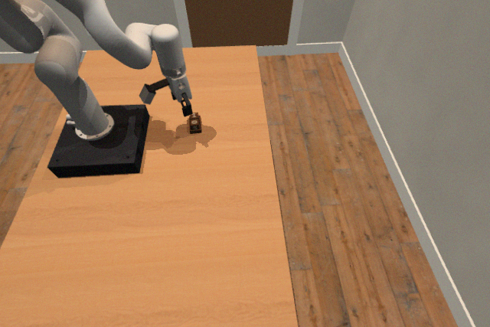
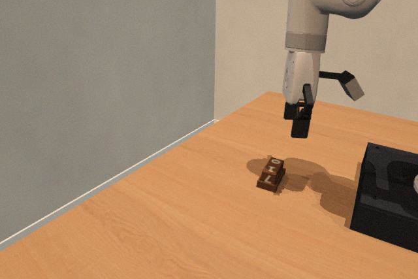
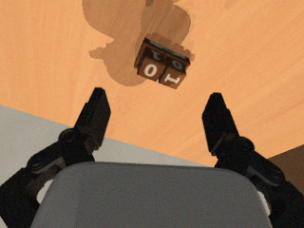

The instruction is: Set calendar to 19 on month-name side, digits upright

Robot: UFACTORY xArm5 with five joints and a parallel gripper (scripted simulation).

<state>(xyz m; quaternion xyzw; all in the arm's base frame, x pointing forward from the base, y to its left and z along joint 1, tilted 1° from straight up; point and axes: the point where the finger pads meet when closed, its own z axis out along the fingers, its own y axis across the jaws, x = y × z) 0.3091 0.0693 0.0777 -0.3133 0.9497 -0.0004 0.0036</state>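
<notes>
The brown date cube is 120 mm below my hand, 30 mm ahead of it and 10 mm to the left of it. From my hand the other things lie so: tray 130 mm below, 30 mm to the left, 20 mm ahead.
</notes>
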